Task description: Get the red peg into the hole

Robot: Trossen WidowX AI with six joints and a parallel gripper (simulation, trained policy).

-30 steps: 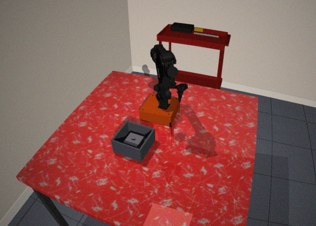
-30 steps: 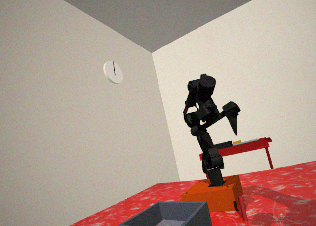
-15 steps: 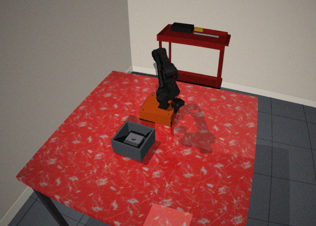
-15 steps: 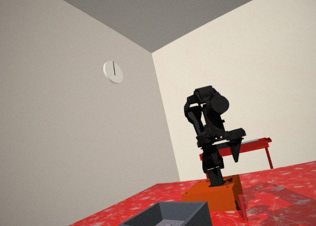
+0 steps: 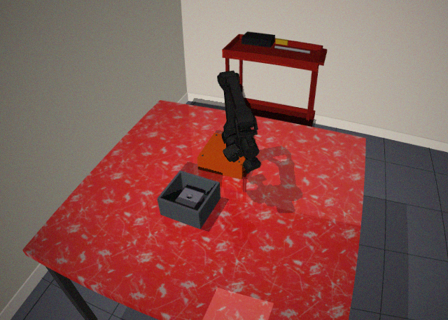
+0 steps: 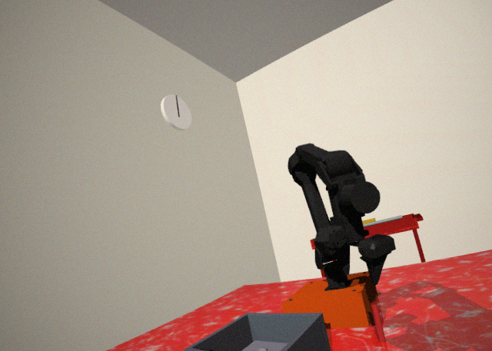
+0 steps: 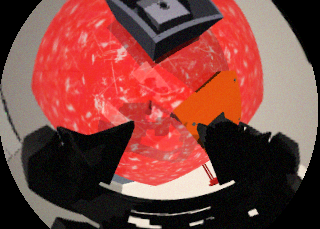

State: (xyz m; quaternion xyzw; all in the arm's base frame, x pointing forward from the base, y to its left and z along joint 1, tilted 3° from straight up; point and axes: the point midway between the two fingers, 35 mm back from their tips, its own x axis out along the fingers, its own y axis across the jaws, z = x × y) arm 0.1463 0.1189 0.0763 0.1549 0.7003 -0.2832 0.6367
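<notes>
Now: gripper tip 10 mm short of the red peg, 20 mm to the right of it and 90 mm above it. From my gripper tip the other things lie so: grey box (200 mm ahead, 150 mm to the right, 100 mm below); grey plate (200 mm ahead, 150 mm to the right, 80 mm below).
</notes>
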